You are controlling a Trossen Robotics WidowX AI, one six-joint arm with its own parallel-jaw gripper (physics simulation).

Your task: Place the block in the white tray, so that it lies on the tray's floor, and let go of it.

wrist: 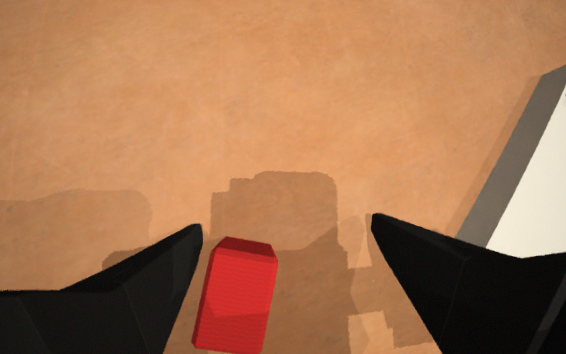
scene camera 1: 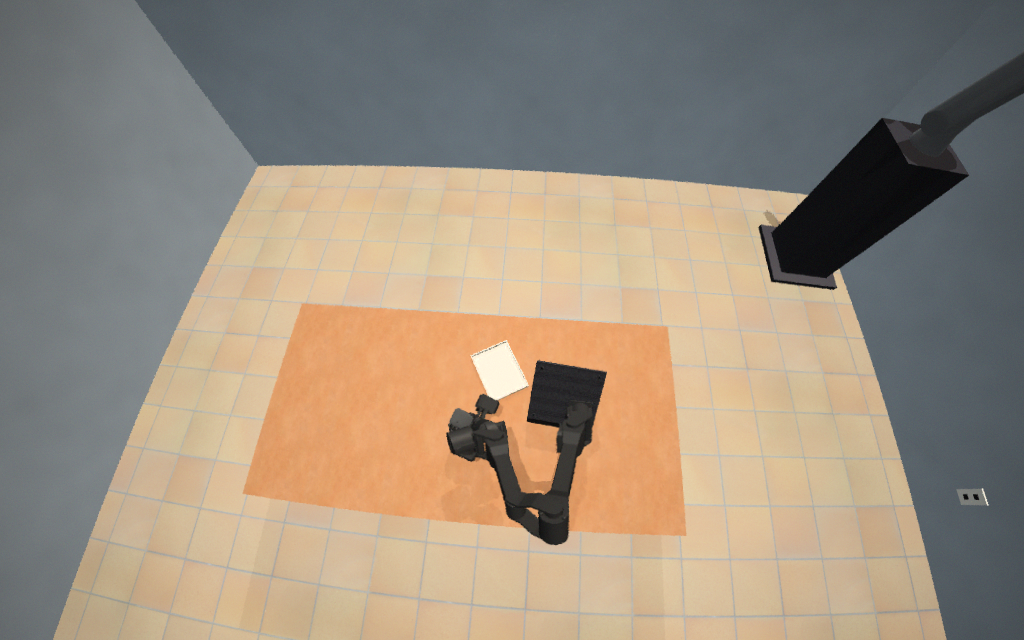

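Pixels of known places: gripper, fingertip midpoint: point(wrist: 288, 226); arm's base at its link origin: point(scene camera 1: 579, 411).
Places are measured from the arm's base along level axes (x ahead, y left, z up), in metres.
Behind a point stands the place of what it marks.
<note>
The red block point(wrist: 237, 295) @[x 0.299, y 0.083, z -0.103 m] lies on the orange mat in the wrist view, low in the frame and closer to the left finger than to the right one. My gripper point(scene camera 1: 474, 413) @[x 0.312, y 0.054, z -0.131 m] point(wrist: 288, 226) @[x 0.312, y 0.054, z -0.131 m] is open wide with nothing held; its fingertips are on either side of the block's far end, apart from it. In the scene view the block cannot be made out under the arm. The white tray point(scene camera 1: 499, 370) @[x 0.246, y -0.129, z -0.132 m] point(wrist: 542, 200) @[x 0.266, y -0.111, z -0.132 m] is just beyond the gripper in the scene view, and part of it shows at the right edge of the wrist view, beyond the right finger.
The arm's black base plate point(scene camera 1: 567, 381) @[x 0.047, y -0.063, z 0.062 m] is right of the tray on the orange mat point(scene camera 1: 362, 407) @[x 0.668, y 0.049, z -0.135 m]. The bent arm point(scene camera 1: 562, 464) @[x 0.059, y 0.155, z 0.168 m] reaches toward the front edge of the mat and back to the gripper. A black pillar point(scene camera 1: 853, 203) stands far off at the back right.
</note>
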